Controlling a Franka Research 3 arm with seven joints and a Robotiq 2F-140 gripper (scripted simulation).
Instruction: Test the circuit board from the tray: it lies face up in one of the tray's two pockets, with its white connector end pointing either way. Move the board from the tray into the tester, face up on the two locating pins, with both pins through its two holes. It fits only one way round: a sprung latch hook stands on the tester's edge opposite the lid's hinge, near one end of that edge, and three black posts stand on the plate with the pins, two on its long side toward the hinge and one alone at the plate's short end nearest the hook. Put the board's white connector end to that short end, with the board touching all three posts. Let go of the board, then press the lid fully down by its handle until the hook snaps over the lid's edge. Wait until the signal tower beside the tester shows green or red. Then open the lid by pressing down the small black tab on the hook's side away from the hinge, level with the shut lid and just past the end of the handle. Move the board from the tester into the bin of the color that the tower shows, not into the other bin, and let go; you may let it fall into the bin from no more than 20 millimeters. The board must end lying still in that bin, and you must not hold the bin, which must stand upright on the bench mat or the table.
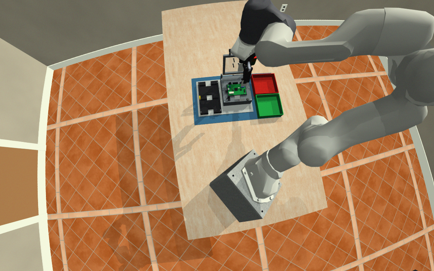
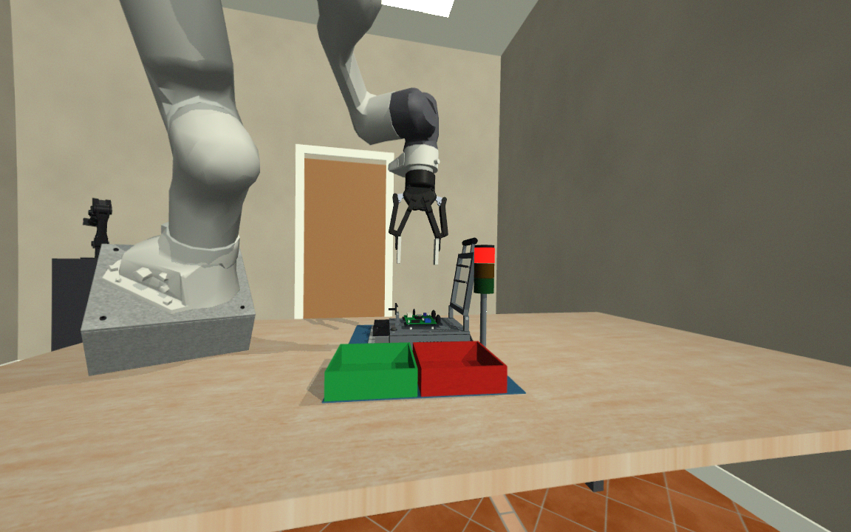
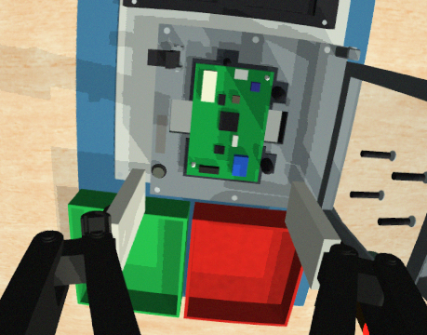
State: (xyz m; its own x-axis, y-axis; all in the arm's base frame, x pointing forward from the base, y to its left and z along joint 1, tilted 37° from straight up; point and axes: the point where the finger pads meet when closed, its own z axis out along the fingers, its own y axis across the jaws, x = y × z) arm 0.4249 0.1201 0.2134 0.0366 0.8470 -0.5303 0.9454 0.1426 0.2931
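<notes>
Right now the green circuit board is 160 mm below my hand, 10 mm to the left of it and 10 mm ahead of it. From my hand the other things lie so: latch hook: 150 mm below, 70 mm to the left, 50 mm behind; then tester plate: 170 mm below, 10 mm to the left, 10 mm ahead; then tester lid: 120 mm ahead, 50 mm below.
</notes>
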